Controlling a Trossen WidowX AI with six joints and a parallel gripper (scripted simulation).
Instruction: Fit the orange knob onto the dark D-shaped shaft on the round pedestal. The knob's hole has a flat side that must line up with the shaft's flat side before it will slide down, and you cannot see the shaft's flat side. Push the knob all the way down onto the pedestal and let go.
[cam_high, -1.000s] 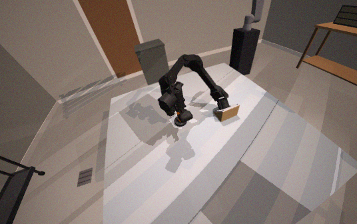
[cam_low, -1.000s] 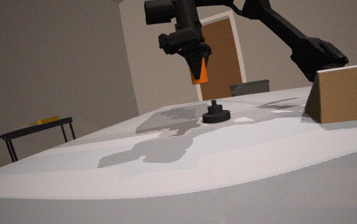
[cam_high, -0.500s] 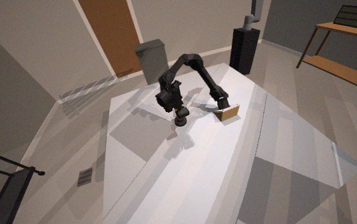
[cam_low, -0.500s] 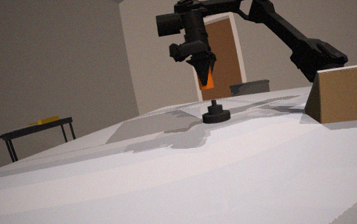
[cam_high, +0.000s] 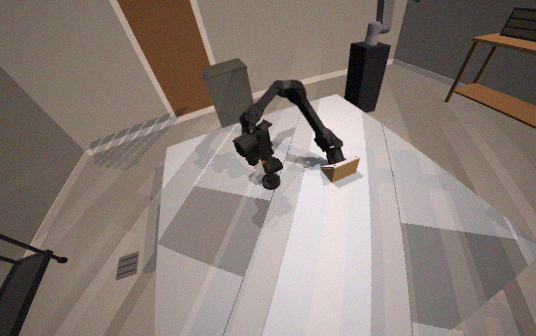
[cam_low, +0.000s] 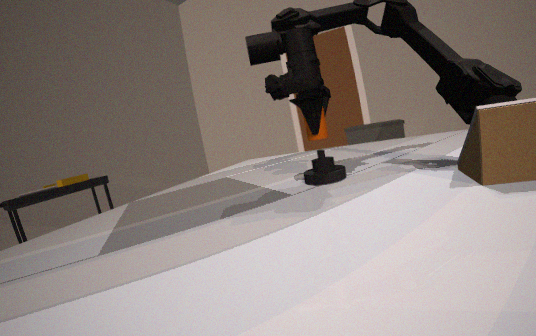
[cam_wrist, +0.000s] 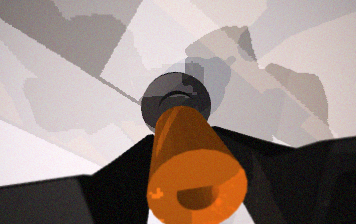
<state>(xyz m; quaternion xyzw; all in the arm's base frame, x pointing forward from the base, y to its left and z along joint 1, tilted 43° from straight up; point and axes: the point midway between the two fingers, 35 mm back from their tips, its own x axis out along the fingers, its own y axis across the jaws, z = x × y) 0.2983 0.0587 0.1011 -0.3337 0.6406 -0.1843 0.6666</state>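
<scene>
My gripper tip is now 60 mm above the round pedestal. The rest, counted from my gripper tip: orange knob (20 mm above).
</scene>
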